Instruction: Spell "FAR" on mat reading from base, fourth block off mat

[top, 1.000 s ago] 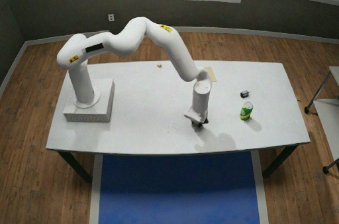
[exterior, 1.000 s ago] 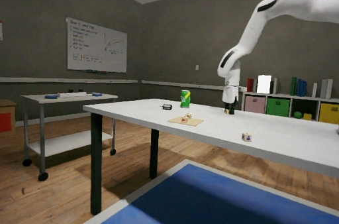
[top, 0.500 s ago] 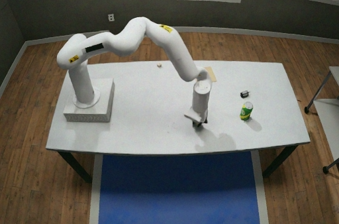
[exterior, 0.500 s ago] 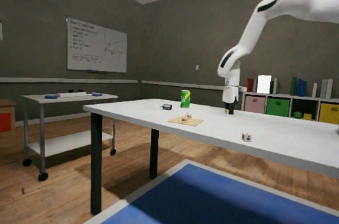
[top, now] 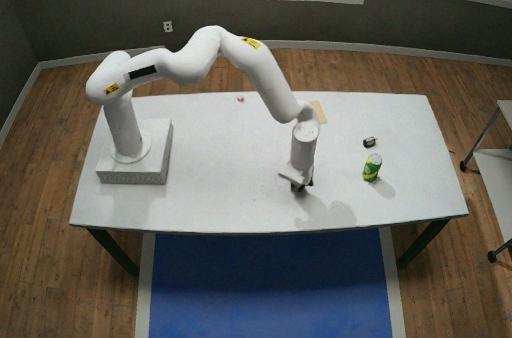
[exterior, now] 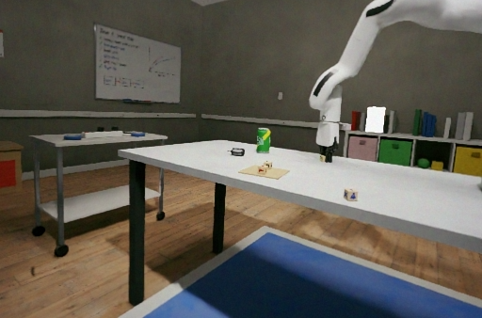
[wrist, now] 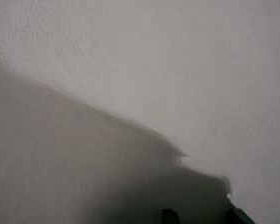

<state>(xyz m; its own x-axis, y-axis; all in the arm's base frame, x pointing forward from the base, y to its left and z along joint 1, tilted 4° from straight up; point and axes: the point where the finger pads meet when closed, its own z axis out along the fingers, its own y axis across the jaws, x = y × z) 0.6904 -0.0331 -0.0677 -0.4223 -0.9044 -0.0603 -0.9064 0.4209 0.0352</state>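
My gripper is now 20 mm short of the tan mat, 400 mm to the right of it and 20 mm above it. The rest, counted from my hand: green soda can (300 mm ahead, 90 mm to the left, 40 mm above); small black object (310 mm ahead, 260 mm to the left).
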